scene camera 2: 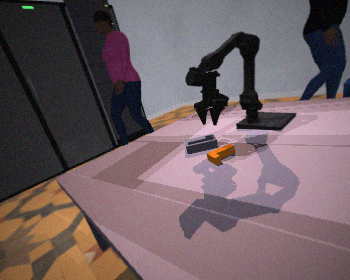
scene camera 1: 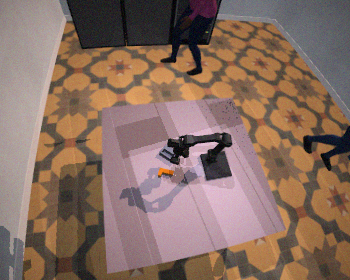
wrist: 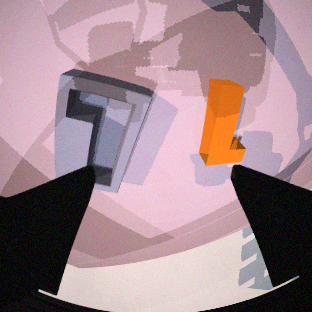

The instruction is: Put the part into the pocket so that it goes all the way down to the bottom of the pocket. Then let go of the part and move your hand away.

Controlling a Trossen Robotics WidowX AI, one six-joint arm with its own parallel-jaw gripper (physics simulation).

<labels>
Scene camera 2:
my gripper
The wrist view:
my gripper
orange L-shaped block: on the table
grey pocket block
</labels>
